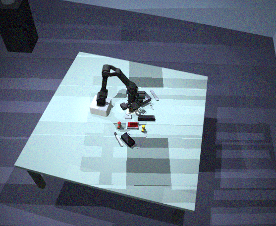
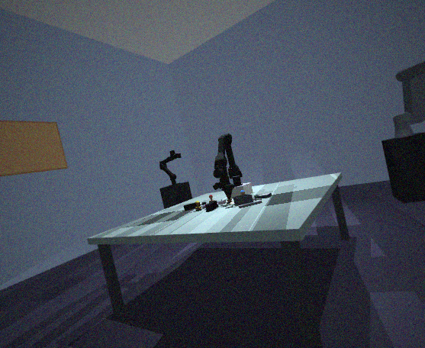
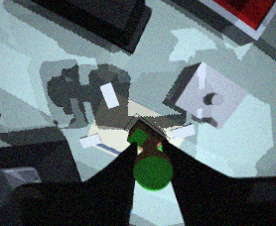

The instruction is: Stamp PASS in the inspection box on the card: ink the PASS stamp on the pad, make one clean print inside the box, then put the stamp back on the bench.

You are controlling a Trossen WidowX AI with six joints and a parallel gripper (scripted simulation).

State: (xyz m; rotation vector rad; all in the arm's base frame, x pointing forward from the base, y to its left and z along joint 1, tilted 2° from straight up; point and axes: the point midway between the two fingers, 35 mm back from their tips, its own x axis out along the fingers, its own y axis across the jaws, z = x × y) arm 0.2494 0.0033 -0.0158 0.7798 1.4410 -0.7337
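The card lies 10 mm ahead of my gripper tip, 10 mm to the left of it and 30 mm below it. Round my gripper tip: green-knobbed stamp (right at my gripper tip); then grey tile (20 mm behind, 60 mm to the right, 10 mm below); then blue stamp (10 mm behind, 100 mm to the left, 10 mm below).
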